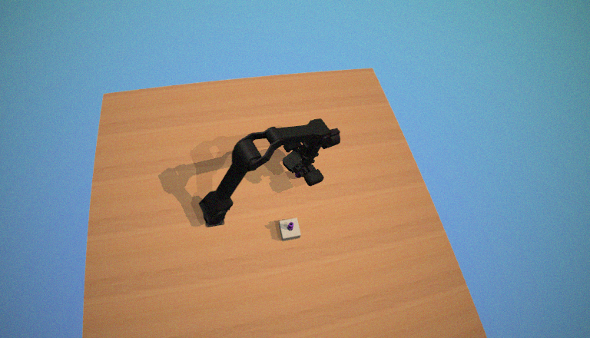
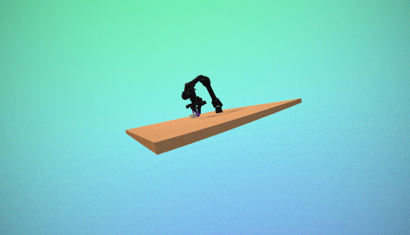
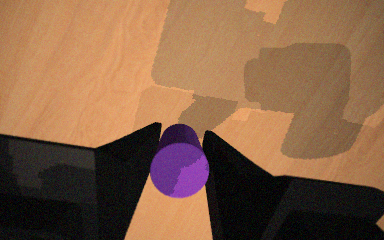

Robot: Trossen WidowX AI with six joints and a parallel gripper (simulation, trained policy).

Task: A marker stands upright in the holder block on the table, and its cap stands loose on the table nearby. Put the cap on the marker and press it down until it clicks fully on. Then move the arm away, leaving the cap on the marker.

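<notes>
My gripper tip is 20 cm to the left of the holder block, 7 cm past it and 2 cm above it. Round my gripper tip: purple cap: 1 cm ahead, 1 cm above.
</notes>
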